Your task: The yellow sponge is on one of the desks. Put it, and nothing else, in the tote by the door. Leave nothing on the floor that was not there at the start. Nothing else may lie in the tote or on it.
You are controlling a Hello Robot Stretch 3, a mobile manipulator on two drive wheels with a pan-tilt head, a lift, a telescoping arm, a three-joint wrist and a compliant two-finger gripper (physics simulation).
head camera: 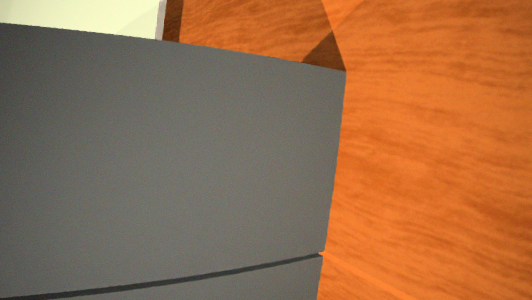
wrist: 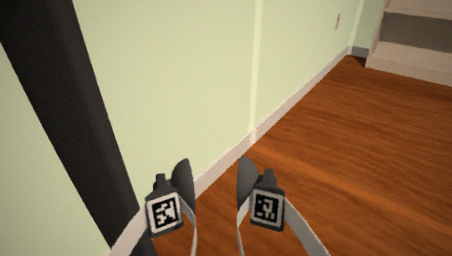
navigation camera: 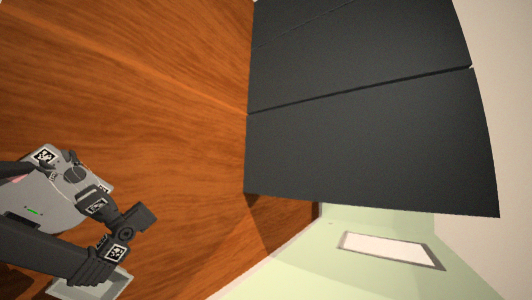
Labels:
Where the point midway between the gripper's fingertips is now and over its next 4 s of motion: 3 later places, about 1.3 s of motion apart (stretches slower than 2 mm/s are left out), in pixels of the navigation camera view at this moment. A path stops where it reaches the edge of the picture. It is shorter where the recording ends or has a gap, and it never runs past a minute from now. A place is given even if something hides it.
The gripper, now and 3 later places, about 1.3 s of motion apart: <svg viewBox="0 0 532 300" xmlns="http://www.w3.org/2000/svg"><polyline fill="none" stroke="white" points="51,154 31,167 25,197 40,210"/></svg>

